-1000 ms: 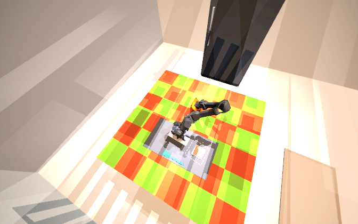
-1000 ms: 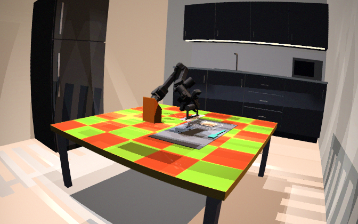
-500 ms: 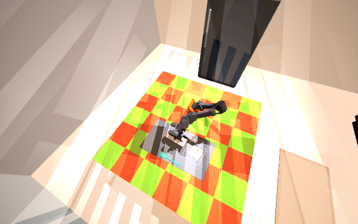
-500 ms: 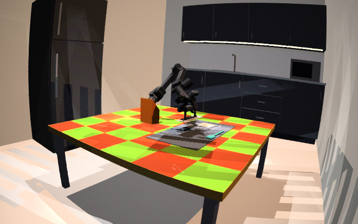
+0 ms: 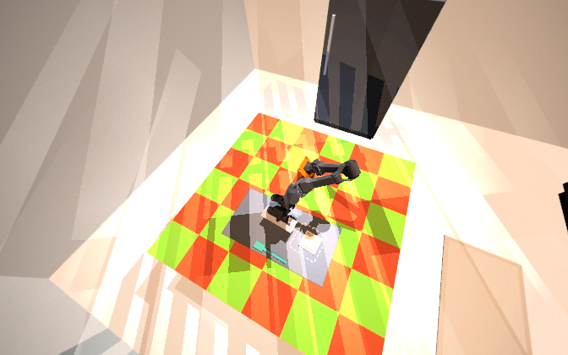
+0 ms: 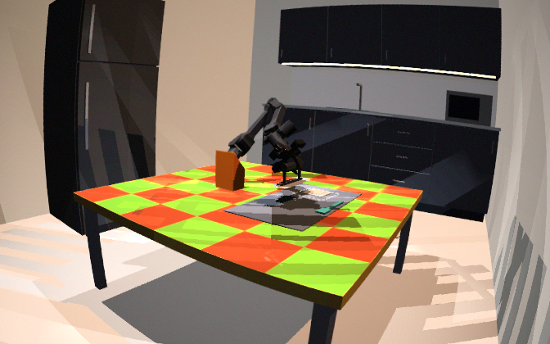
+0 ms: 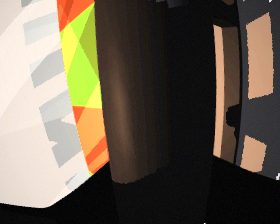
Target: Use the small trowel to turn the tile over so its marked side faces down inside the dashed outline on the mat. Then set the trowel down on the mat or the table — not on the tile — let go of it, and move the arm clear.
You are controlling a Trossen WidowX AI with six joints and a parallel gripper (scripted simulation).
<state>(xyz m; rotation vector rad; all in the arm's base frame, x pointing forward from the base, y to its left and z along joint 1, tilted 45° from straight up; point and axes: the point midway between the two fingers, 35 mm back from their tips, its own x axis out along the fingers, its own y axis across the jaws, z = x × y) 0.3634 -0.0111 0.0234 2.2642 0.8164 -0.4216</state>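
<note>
My gripper tip is now 1 cm short of the grey mat, 2 cm to the right of it and 15 cm above it. Also, from my gripper tip: white tile: 2 cm behind, 20 cm to the left, 13 cm below; then teal trowel: 15 cm ahead, 1 cm to the left, 13 cm below.
</note>
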